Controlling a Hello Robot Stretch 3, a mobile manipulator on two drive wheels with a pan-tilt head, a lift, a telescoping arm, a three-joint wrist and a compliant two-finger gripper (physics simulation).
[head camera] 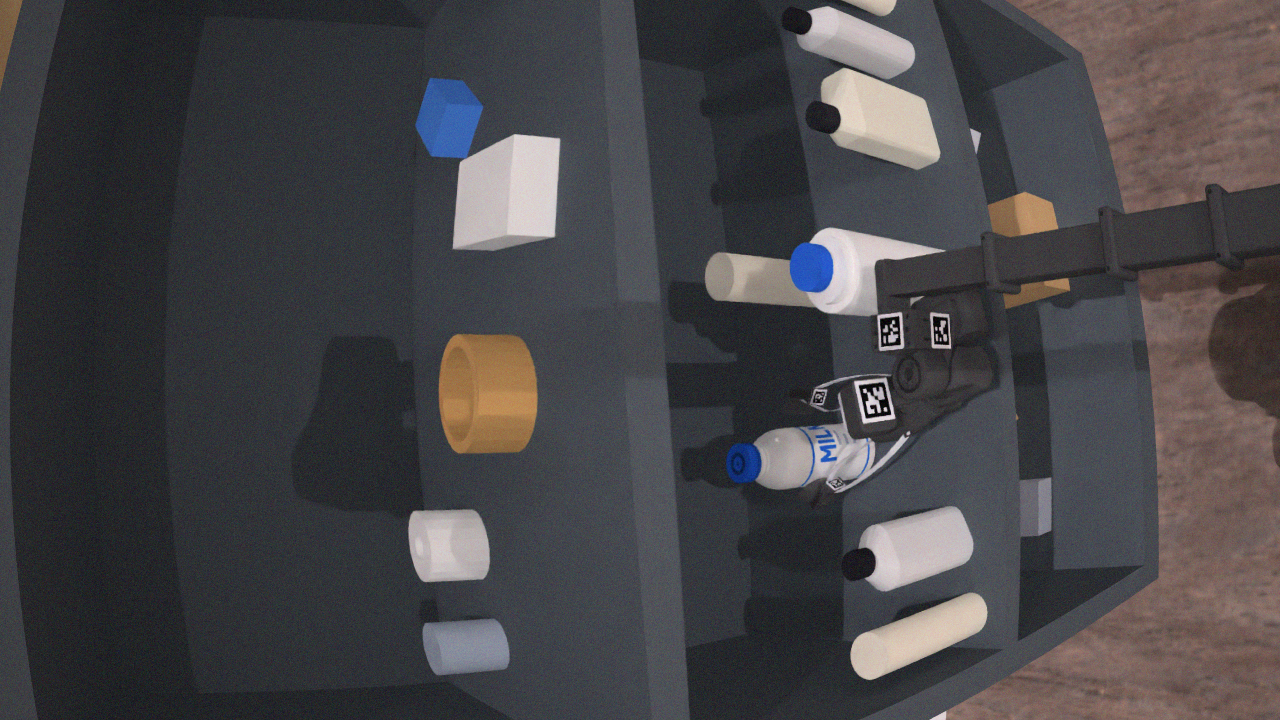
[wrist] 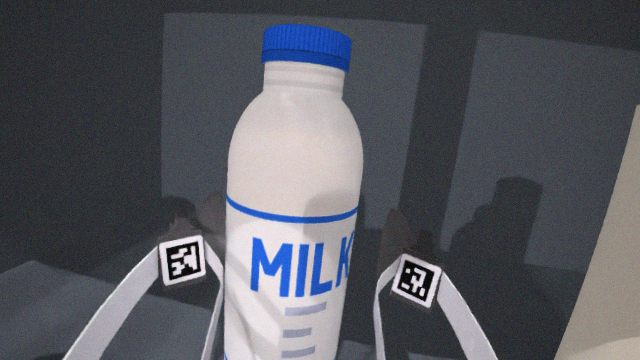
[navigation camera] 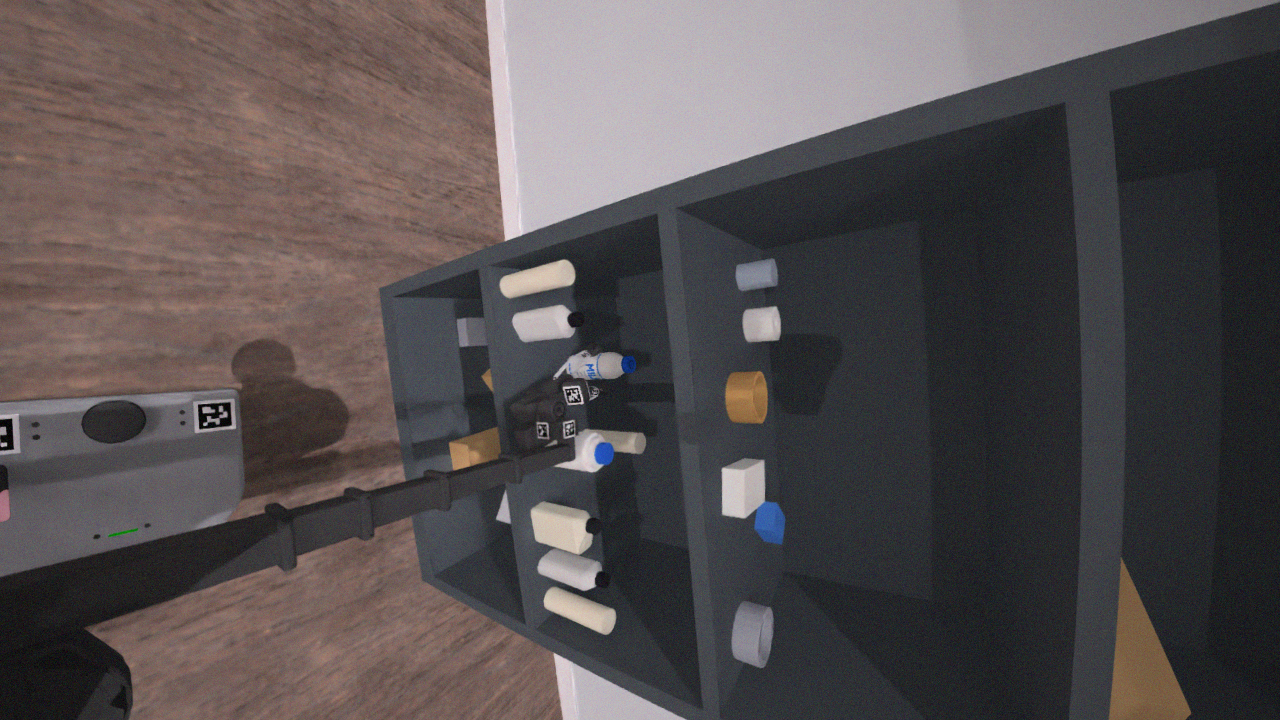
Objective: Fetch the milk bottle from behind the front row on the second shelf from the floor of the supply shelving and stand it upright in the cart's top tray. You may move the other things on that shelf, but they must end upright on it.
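Where they show: gripper, fingertip midpoint: [wrist: 304, 225]; robot's base at its link origin: [navigation camera: 116, 419].
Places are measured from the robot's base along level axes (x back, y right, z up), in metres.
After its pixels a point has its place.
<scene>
The white milk bottle with a blue cap [head camera: 783, 458] @(x -0.053, y 0.741, z 0.681 m) [navigation camera: 611, 365] @(x -0.055, y 0.741, z 0.682 m) [wrist: 295, 150] @(x -0.046, y 0.738, z 0.670 m) stands upright on the second shelf [head camera: 881, 198] @(x 0.238, y 0.703, z 0.533 m) of the shelving. The gripper [head camera: 821, 445] @(x -0.054, y 0.789, z 0.619 m) [navigation camera: 590, 372] @(x -0.054, y 0.789, z 0.619 m) [wrist: 304, 245] @(x -0.054, y 0.789, z 0.619 m) is open, with one finger on each side of the bottle. In the wrist view a gap shows between the bottle and the right finger; the left finger is very near the bottle, and contact cannot be told. The bottle's base is below the wrist view's edge. The cart does not show.
A large white blue-capped bottle [head camera: 841, 282] @(x 0.108, y 0.596, z 0.730 m) [navigation camera: 588, 450] @(x 0.112, y 0.590, z 0.729 m) stands by the wrist, with a beige cylinder [head camera: 756, 277] @(x 0.139, y 0.776, z 0.681 m) [navigation camera: 626, 441] @(x 0.133, y 0.777, z 0.688 m) behind it. A white black-capped bottle [head camera: 921, 546] @(x -0.148, y 0.582, z 0.626 m) [navigation camera: 541, 323] @(x -0.153, y 0.579, z 0.624 m) and a cream cylinder [head camera: 921, 634] @(x -0.234, y 0.548, z 0.657 m) [navigation camera: 537, 278] @(x -0.239, y 0.546, z 0.655 m) stand on the milk bottle's other side.
</scene>
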